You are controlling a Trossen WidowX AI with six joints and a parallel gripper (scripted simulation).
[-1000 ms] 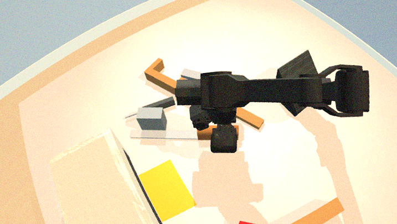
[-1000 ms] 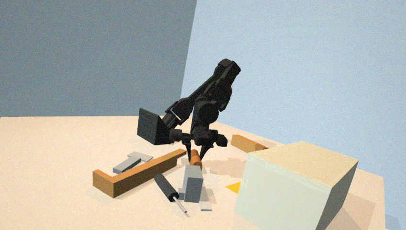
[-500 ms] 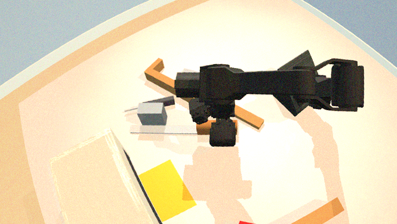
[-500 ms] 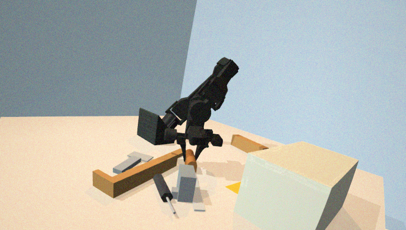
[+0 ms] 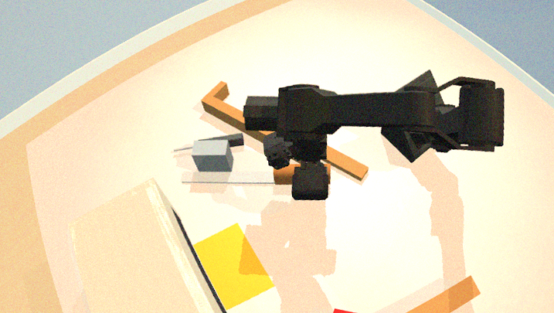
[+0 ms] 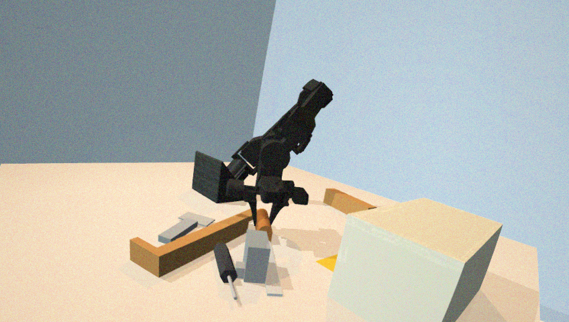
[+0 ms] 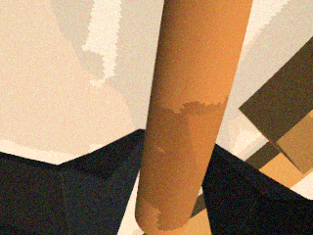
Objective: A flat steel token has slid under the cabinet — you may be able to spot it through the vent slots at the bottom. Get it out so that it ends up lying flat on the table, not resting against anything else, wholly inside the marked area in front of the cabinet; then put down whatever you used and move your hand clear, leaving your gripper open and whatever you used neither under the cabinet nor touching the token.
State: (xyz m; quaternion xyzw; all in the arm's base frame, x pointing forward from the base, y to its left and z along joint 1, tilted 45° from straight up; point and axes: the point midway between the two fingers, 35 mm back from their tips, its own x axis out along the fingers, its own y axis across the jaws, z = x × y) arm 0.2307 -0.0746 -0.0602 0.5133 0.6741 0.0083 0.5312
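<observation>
Now: gripper tip 7 cm to the left of the long orange bar and 5 cm past it. The rest, counted from my gripper tip: dark-handled pin tool: 22 cm to the right, 12 cm ahead; then small grey cube: 19 cm to the right, 12 cm ahead; then grey block: 16 cm to the right, 13 cm ahead, 2 cm above.
</observation>
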